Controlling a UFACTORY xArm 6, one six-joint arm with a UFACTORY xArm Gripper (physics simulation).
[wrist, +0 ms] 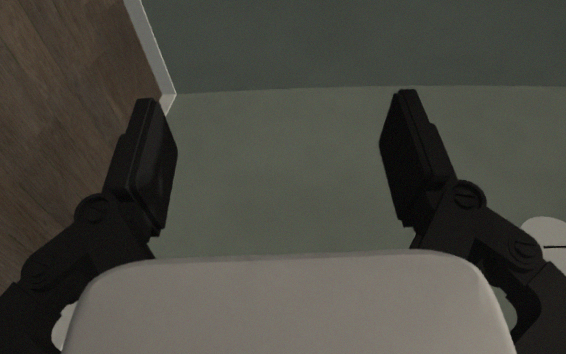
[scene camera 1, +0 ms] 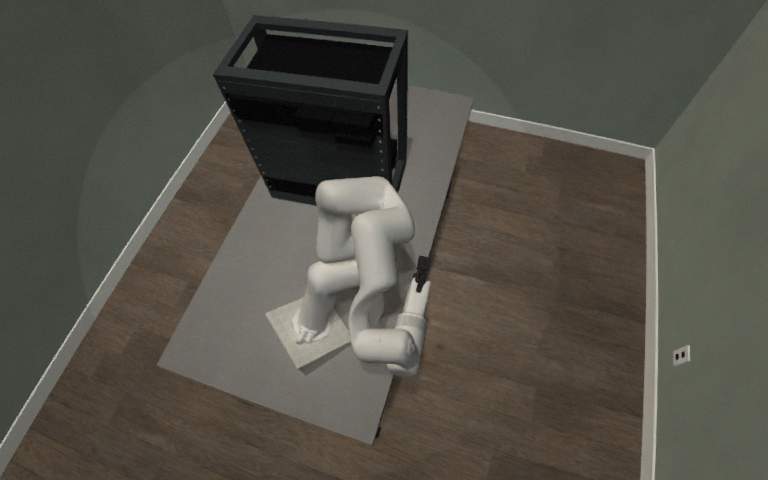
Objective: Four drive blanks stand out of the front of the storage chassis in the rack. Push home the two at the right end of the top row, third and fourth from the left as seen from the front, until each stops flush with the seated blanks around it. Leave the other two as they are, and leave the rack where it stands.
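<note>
You'd see my gripper here, and it's visible in the wrist view as well; there's also a dark rack.
</note>
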